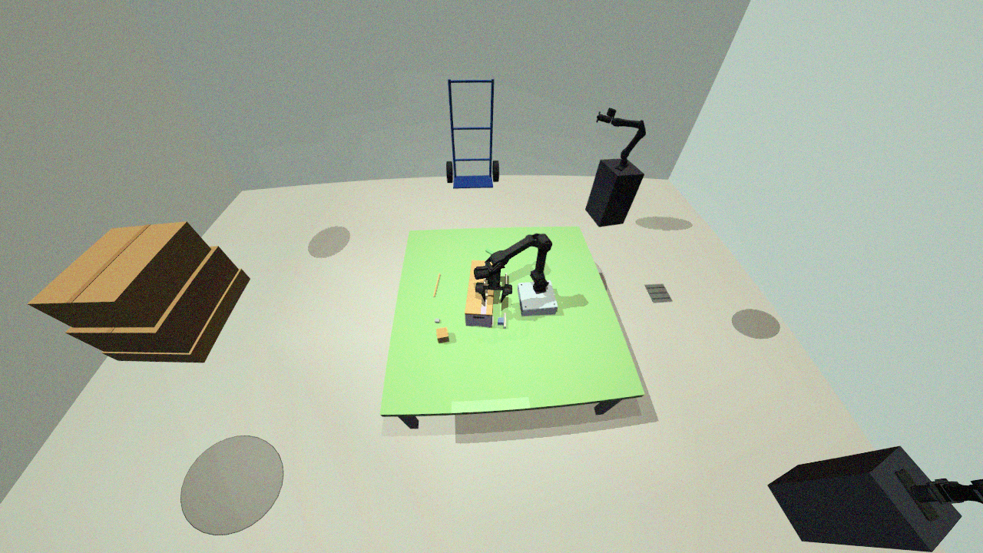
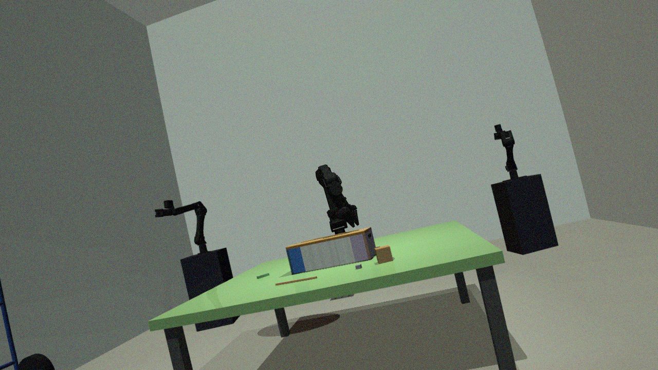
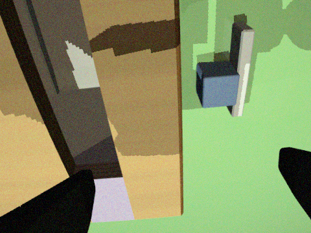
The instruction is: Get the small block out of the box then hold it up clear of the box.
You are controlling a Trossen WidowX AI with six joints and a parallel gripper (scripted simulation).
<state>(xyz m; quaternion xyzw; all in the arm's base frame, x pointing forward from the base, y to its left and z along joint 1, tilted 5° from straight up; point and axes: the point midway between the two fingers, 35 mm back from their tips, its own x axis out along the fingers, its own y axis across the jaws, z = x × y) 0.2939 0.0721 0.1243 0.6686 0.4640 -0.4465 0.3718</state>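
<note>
Now: the blue block 4 cm behind my gripper tip, 5 cm to the left of it and 13 cm below it. From my gripper tip the other things lie so: thin stick 28 cm ahead, 30 cm to the right, 14 cm below; tan-topped box 1 cm behind, 13 cm to the right, 8 cm below; brown cube 29 cm ahead, 7 cm to the left, 12 cm below.
</note>
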